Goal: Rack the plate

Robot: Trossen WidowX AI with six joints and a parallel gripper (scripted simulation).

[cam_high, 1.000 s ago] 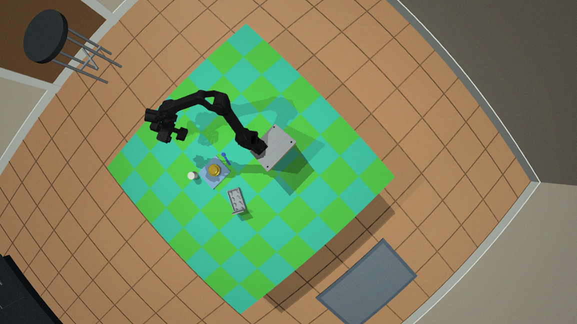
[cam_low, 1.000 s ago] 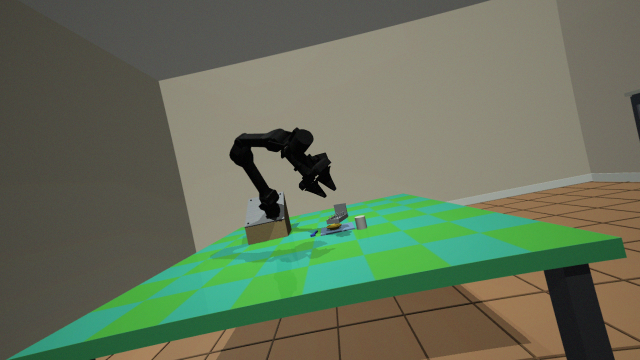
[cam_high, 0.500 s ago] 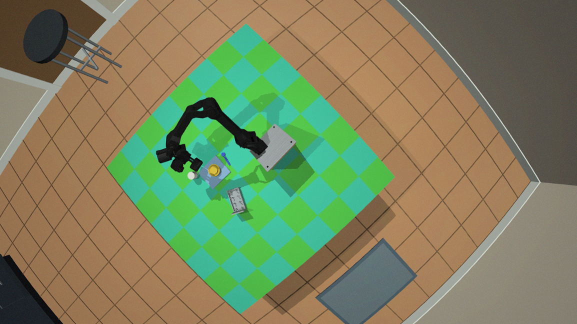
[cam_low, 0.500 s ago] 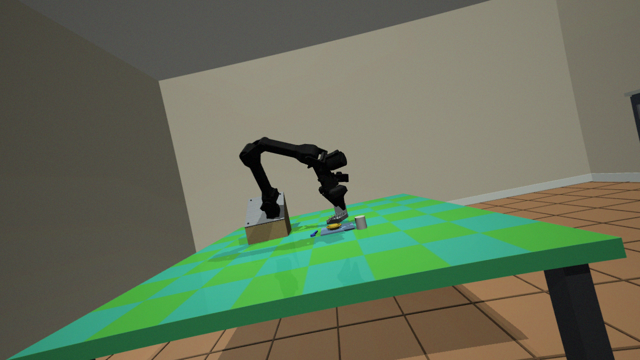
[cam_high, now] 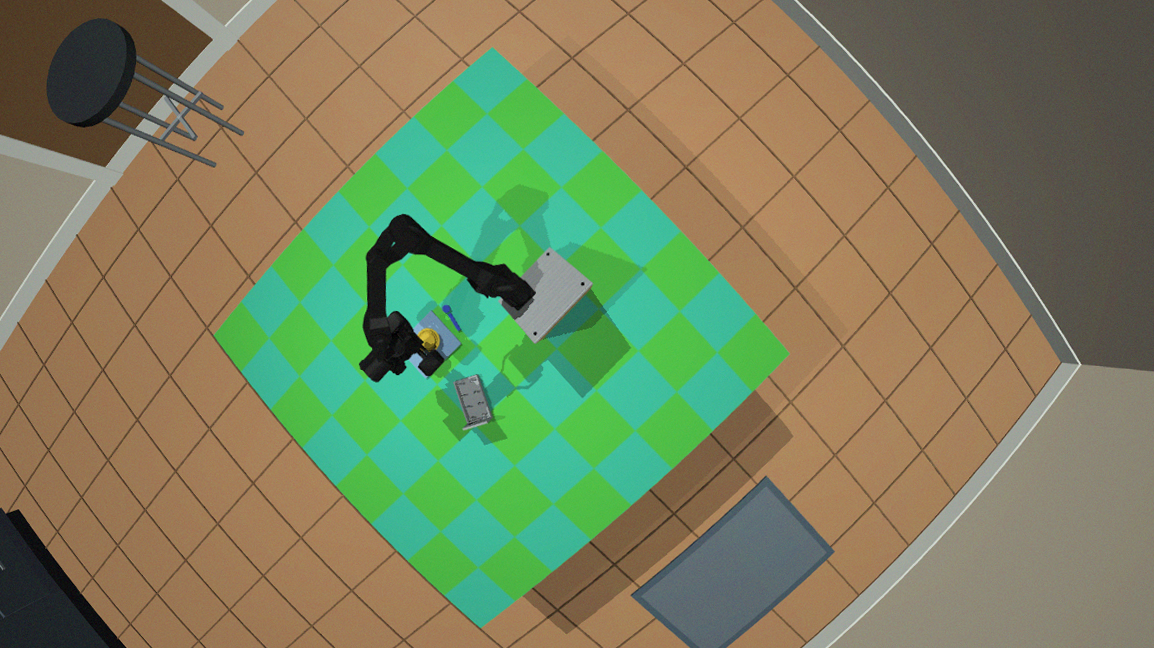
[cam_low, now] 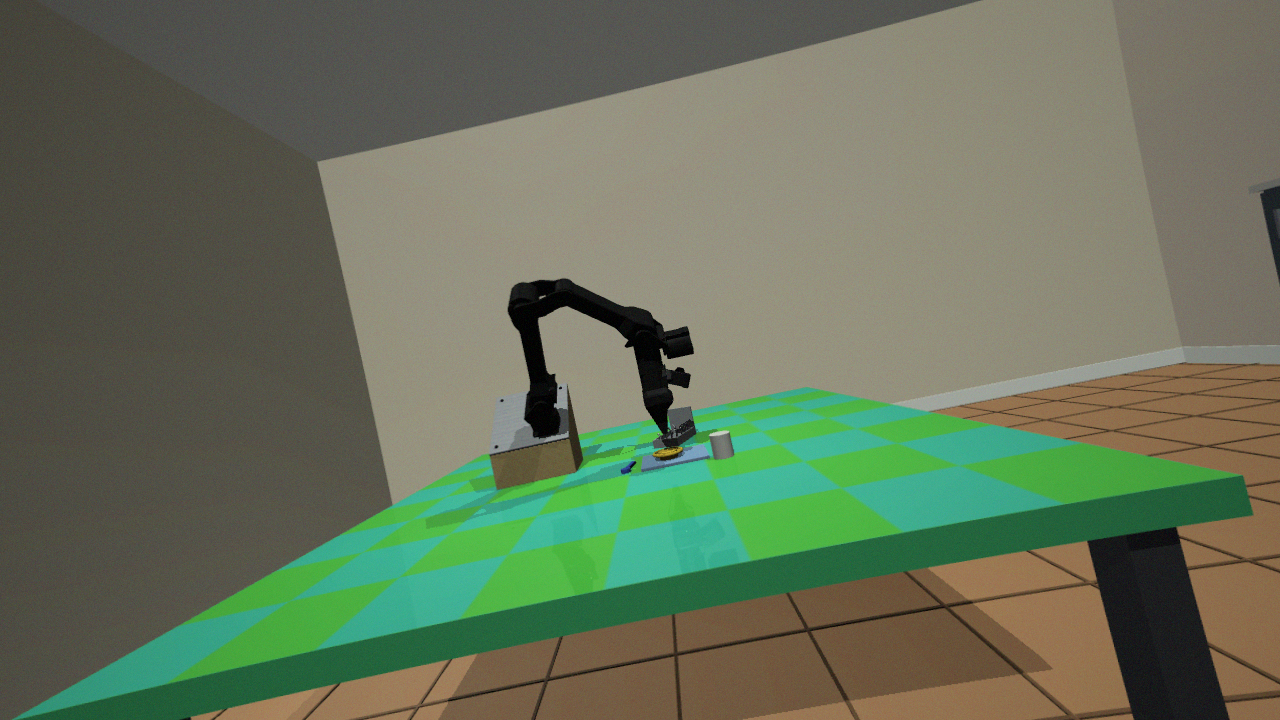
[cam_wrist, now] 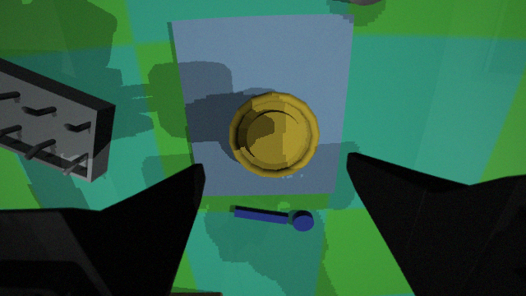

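Right now the yellow plate is 50 mm below my gripper tip. Round my gripper tip: white cup 110 mm ahead, 70 mm to the right, 40 mm below; pale blue mat 10 mm ahead, 10 mm to the left, 70 mm below; blue spoon 100 mm behind, 10 mm to the right, 60 mm below.
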